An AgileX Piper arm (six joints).
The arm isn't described. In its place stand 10 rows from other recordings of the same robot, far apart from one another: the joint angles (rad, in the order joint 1, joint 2, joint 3, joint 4, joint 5, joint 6), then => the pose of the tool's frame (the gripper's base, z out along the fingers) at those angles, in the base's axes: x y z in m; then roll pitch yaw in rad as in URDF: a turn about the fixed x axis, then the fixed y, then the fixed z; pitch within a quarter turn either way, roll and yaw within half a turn.
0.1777 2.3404 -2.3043 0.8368 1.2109 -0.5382 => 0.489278 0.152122 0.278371 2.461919 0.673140 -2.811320
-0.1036 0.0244 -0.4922 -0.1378 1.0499 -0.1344 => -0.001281 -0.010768 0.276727 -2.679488 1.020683 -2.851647
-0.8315 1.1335 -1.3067 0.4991 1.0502 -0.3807 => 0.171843 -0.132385 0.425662 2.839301 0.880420 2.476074
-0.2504 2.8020 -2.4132 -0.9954 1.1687 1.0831 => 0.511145 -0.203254 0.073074 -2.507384 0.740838 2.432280
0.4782 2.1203 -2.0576 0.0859 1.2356 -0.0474 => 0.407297 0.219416 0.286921 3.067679 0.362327 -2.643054
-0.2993 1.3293 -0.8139 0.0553 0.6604 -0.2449 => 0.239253 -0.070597 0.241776 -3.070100 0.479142 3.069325
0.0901 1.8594 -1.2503 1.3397 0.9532 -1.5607 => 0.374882 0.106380 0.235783 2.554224 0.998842 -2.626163
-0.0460 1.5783 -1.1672 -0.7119 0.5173 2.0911 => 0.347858 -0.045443 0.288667 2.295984 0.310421 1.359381
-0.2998 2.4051 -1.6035 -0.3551 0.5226 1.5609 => 0.445006 -0.154088 0.052570 2.842390 0.268719 1.519126
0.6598 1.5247 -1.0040 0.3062 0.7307 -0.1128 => 0.225441 0.198064 0.240488 2.887897 0.403382 -2.607957
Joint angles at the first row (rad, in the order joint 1, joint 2, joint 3, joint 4, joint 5, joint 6):
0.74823 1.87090 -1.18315 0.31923 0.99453 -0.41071
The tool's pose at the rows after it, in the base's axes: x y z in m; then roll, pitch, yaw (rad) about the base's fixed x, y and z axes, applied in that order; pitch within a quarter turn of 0, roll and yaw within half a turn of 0:
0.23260 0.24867 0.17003 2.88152 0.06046 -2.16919
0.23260 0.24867 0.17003 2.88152 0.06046 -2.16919
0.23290 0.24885 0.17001 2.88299 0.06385 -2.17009
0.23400 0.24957 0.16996 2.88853 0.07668 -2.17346
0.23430 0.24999 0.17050 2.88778 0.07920 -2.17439
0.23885 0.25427 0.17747 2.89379 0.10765 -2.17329
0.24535 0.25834 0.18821 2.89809 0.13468 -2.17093
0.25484 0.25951 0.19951 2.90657 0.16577 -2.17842
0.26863 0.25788 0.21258 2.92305 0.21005 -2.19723
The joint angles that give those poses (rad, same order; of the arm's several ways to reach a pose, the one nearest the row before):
0.74824 1.87089 -1.18316 0.31991 0.99454 -0.41069
0.74824 1.87089 -1.18316 0.31991 0.99454 -0.41069
0.74821 1.87090 -1.18315 0.31991 0.99071 -0.41074
0.74823 1.87091 -1.18315 0.31992 0.97623 -0.41071
0.74821 1.87090 -1.18545 0.32146 0.97624 -0.41073
0.74824 1.87089 -1.21646 0.32146 0.97829 -0.41070
0.74364 1.87092 -1.26319 0.31971 0.99873 -0.41072
0.72843 1.87091 -1.31111 0.31571 1.01530 -0.41071
0.70155 1.87091 -1.36485 0.30882 1.02255 -0.41072

